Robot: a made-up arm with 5 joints.
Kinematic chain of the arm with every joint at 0, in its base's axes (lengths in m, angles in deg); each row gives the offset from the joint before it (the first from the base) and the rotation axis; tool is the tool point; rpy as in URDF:
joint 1: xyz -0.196 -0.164 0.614 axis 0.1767 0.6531 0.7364
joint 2: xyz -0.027 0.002 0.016 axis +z
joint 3: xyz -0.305 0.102 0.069 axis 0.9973 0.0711 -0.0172
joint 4: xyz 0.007 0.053 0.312 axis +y
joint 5: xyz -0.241 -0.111 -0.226 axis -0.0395 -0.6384 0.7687
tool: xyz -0.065 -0.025 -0.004 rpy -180 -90 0
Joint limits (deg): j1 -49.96..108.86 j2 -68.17..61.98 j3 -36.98..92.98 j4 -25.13..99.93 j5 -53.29..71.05
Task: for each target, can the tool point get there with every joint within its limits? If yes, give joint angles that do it. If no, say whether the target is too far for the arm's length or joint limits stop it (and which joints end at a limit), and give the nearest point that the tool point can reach.
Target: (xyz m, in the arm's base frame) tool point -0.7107 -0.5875 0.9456
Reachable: yes | joints 3.23 39.30 9.17 21.63 -39.08
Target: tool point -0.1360 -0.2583 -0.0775
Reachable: no: joint limits stop it (at a limit: joint 1, joint 2, joint 3, joint 4) | nearest point 0.0750 -0.1850 -0.0232 | short by 0.230 m
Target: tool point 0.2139 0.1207 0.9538
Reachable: no: joint limits stop it (at a limit: joint 1, joint 2, joint 4, joint 5) | nearest point 0.2027 0.1151 1.3027 | short by 0.349 m
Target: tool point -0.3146 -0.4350 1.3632
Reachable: yes | joints 67.65 -22.98 0.44 48.30 56.48
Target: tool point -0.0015 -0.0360 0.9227
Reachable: no: joint limits stop it (at a limit: joint 1, joint 2, joint 3, joint 4, joint 5) | nearest point -0.2414 -0.1707 1.0527 | short by 0.304 m
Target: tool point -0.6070 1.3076 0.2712
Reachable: no: too far | nearest point -0.5198 0.6437 0.6475 | short by 0.768 m
